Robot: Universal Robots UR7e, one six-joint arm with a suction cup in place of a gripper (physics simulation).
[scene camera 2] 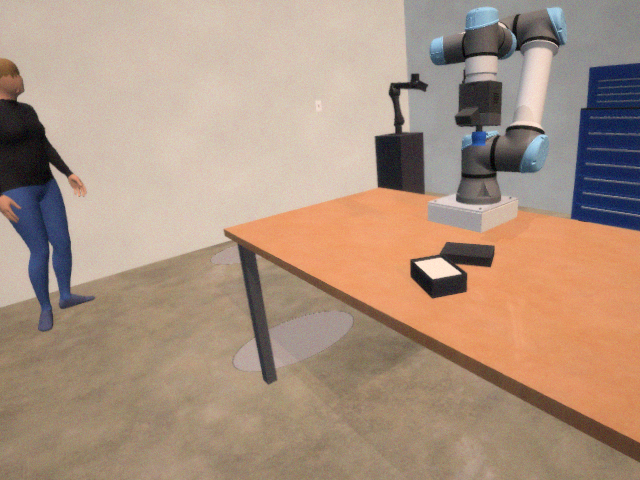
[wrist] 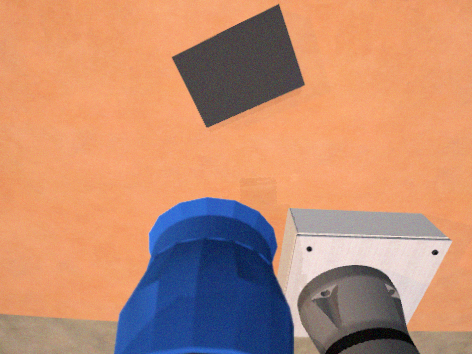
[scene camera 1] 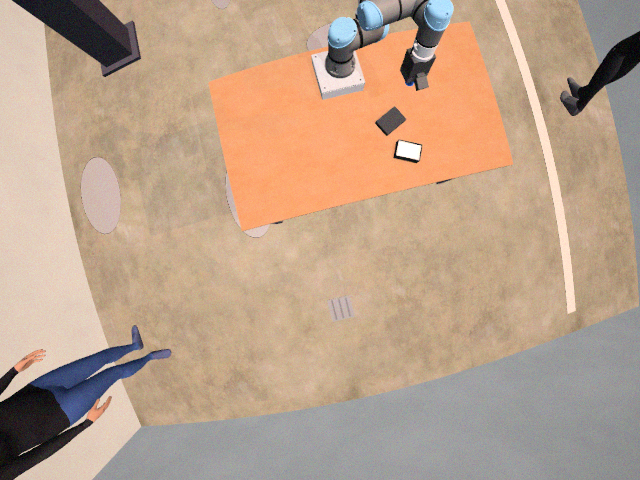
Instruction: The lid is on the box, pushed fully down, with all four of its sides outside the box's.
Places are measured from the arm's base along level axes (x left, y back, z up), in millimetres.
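Where they show: hand at its tool point: [scene camera 2: 478, 145] [wrist: 213, 250]; arm's base at its link origin: [scene camera 2: 478, 199] [wrist: 345, 300] [scene camera 1: 340, 65].
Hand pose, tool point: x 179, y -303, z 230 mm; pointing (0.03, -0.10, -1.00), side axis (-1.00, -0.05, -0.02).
Things, the pixels of their top centre, and the offset from my tool point. Level surfaces: height alone.
- dark grey lid at its top centre: [wrist: 239, 71] [scene camera 2: 467, 249] [scene camera 1: 391, 120] dz -273, dx -8, dy -28 mm
- black box at its top centre: [scene camera 2: 437, 265] [scene camera 1: 409, 149] dz -252, dx +24, dy -205 mm
- orange table at its surface level: dz -300 mm
The dark grey lid [scene camera 1: 390, 120] [scene camera 2: 467, 253] [wrist: 240, 67] lies flat on the table, closed face up. The black box [scene camera 1: 407, 159] [scene camera 2: 448, 286] stands upright and uncovered beside the lid, nearer the table's long edge away from the robot base; a white, flat surface shows inside its rim. The box does not show in the wrist view. Lid and box look close together, with a gap between them in scene camera 1. My gripper, a blue suction cup [scene camera 1: 409, 83] [scene camera 2: 478, 139] [wrist: 212, 220], is open and holds nothing. It hangs high above the table, on the base side of the lid.
The robot base block [scene camera 1: 338, 82] [scene camera 2: 460, 214] [wrist: 360, 225] stands on the orange table [scene camera 1: 299, 155] [scene camera 2: 351, 248] [wrist: 75, 150]. A person in blue trousers [scene camera 1: 87, 361] [scene camera 2: 46, 222] stands away from the table. A dark pedestal [scene camera 2: 400, 162] and a blue cabinet [scene camera 2: 610, 165] stand behind it.
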